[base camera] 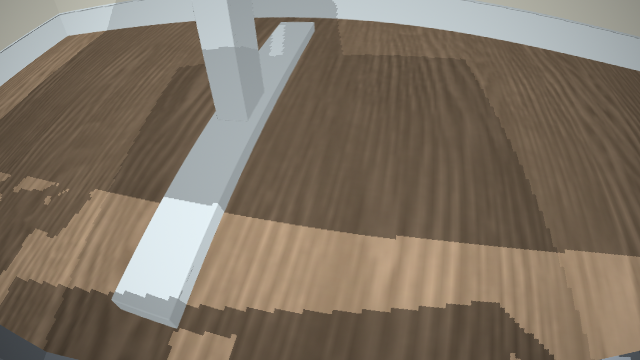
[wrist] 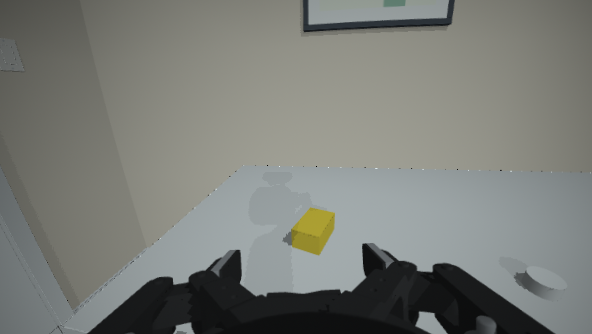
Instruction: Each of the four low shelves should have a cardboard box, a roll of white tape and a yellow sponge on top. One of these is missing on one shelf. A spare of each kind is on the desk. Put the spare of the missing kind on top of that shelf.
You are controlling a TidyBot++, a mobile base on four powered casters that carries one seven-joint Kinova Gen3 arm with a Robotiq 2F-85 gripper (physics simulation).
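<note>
Visible: yellow sponge (wrist: pixel 311 233). White desk (base camera: pixel 245 83) (wrist: pixel 492 224). My gripper (wrist: pixel 301 260).
</note>
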